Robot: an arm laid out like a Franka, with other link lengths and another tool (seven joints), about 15 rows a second.
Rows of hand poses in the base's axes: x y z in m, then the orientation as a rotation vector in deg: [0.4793 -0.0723 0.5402 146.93 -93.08 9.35]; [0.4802 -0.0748 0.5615 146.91 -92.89 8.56]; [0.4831 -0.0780 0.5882 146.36 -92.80 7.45]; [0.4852 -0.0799 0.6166 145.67 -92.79 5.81]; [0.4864 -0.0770 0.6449 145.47 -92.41 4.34]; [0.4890 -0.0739 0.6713 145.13 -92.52 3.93]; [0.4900 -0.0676 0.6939 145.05 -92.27 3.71]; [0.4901 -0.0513 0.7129 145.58 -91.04 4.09]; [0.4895 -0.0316 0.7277 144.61 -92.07 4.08]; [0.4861 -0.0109 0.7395 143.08 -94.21 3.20]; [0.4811 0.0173 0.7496 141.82 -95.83 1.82]
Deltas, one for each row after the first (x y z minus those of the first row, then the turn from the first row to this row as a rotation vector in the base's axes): [0.0009 -0.0025 0.0213 0.14 0.53 0.06]; [0.0038 -0.0057 0.0480 0.05 1.42 -0.15]; [0.0059 -0.0076 0.0764 0.08 2.65 -0.47]; [0.0071 -0.0047 0.1047 0.24 3.69 -0.40]; [0.0097 -0.0016 0.1311 0.19 4.03 -0.61]; [0.0107 0.0047 0.1537 0.09 4.27 -0.52]; [0.0108 0.0210 0.1727 -0.23 4.23 0.36]; [0.0102 0.0407 0.1875 -0.44 4.31 -0.58]; [0.0068 0.0614 0.1993 -0.22 4.75 -2.36]; [0.0018 0.0896 0.2094 0.15 5.52 -3.78]
